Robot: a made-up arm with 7 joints. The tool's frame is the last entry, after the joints. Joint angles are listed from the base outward. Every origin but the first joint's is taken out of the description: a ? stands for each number. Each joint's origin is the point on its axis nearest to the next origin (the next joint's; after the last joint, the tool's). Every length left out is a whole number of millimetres.
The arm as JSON. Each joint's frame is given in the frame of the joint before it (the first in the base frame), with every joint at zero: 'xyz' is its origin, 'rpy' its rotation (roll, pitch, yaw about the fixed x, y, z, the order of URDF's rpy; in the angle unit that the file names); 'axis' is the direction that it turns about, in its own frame. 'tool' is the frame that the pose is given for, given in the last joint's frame.
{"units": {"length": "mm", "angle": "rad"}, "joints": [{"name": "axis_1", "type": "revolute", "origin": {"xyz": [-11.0, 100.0, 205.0], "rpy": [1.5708, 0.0, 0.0]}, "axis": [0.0, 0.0, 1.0]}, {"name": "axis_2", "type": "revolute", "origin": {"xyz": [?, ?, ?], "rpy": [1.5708, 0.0, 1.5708]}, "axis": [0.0, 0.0, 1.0]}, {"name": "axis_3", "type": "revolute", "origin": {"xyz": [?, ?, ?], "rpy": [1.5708, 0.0, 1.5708]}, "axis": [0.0, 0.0, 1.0]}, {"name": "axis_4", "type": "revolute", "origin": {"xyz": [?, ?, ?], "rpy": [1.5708, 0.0, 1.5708]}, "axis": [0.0, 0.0, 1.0]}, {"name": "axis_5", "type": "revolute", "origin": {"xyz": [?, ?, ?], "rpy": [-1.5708, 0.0, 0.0]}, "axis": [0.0, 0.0, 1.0]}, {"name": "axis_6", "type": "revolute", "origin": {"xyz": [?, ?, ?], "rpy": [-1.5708, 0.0, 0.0]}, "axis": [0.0, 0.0, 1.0]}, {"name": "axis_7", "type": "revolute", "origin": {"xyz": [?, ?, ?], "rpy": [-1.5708, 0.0, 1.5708]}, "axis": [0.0, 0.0, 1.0]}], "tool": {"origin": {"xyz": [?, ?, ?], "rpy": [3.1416, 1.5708, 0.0]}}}
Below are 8 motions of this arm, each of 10 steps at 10 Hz.
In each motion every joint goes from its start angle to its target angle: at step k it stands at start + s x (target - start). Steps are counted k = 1, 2, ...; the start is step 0. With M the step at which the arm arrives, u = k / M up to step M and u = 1 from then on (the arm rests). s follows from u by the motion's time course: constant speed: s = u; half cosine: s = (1 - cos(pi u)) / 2; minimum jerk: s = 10 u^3 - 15 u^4 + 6 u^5.
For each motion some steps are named. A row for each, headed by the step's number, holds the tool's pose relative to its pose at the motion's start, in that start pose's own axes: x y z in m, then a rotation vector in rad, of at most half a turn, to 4 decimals.
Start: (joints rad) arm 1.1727 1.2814 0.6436 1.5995 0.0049 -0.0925 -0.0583
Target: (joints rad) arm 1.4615 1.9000 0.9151 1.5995 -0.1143 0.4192 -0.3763
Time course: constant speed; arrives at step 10
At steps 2, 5, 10:
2: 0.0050 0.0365 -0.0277 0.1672 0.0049 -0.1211
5: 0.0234 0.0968 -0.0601 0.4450 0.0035 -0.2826
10: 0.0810 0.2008 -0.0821 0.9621 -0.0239 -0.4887

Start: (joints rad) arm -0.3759 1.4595 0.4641 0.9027 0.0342 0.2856 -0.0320
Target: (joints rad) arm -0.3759 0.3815 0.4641 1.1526 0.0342 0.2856 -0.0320
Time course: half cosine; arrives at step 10
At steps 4, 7, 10:
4: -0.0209 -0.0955 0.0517 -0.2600 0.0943 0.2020
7: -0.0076 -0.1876 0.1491 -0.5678 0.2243 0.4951
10: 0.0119 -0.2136 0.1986 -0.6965 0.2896 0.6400

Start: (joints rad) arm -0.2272 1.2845 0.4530 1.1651 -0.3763 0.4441 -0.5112
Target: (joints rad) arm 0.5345 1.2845 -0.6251 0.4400 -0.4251 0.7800 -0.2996
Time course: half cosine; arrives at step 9
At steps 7, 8, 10:
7: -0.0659 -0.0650 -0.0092 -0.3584 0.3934 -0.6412
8: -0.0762 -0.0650 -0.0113 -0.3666 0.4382 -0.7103
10: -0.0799 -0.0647 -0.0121 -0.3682 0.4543 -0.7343

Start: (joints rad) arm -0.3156 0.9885 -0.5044 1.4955 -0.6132 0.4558 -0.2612
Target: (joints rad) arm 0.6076 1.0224 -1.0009 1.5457 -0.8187 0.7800 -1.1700
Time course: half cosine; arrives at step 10
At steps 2, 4, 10:
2: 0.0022 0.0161 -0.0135 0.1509 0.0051 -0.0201
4: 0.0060 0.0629 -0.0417 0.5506 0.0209 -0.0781
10: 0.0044 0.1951 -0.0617 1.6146 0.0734 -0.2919

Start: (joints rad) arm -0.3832 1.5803 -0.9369 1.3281 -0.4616 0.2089 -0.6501
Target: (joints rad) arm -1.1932 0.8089 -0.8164 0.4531 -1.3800 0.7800 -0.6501
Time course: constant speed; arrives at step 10
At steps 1, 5, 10:
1: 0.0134 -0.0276 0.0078 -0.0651 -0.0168 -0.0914
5: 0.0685 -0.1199 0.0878 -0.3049 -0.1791 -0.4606
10: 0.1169 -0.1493 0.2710 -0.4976 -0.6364 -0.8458

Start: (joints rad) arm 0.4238 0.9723 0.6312 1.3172 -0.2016 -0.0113 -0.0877
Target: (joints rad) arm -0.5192 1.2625 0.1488 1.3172 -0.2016 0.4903 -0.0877
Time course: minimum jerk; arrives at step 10
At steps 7, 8, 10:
7: -0.1324 -0.0482 0.1583 -0.8622 0.3374 -0.8602
8: -0.1485 -0.0386 0.1814 -0.9581 0.3638 -0.9858
10: -0.1569 -0.0317 0.1939 -1.0095 0.3757 -1.0565

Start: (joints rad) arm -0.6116 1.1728 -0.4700 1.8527 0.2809 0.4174 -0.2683
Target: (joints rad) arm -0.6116 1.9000 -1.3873 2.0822 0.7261 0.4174 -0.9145
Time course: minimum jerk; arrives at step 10
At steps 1, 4, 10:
1: -0.0007 0.0000 0.0008 -0.0025 0.0025 -0.0036
4: -0.0281 0.0046 0.0335 -0.0837 0.1347 -0.1293
10: -0.0727 0.0567 0.1276 -0.1301 0.6772 -0.4207

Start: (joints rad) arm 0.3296 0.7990 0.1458 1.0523 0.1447 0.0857 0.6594
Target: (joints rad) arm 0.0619 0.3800 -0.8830 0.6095 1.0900 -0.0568 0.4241
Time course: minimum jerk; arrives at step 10
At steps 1, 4, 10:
1: -0.0015 -0.0021 -0.0009 -0.0082 0.0019 0.0077
4: -0.0548 -0.0809 -0.0182 -0.2564 0.1109 0.2930
10: -0.1537 -0.2500 0.0326 -0.5035 0.5874 0.7921

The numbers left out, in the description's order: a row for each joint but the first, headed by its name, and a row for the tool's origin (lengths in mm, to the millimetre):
axis_2: 36.0 18.0 0.0
axis_3: -239.0 14.0 0.0
axis_4: 36.0 0.0 0.0
axis_5: 23.0 -146.0 0.0
axis_6: 9.0 -4.0 0.0
axis_7: 35.0 6.0 0.0
tool: 28.0 22.0 0.0

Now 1 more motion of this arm.
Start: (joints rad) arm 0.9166 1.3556 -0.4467 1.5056 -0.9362 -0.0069 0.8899
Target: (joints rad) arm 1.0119 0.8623 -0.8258 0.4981 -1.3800 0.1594 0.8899
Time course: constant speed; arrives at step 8
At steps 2, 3, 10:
2: 0.0174 -0.0196 -0.0342 -0.2060 0.0610 0.0382
3: 0.0283 -0.0312 -0.0483 -0.3089 0.0908 0.0344
10: 0.0876 -0.0923 -0.0833 -0.7631 0.2536 -0.1900

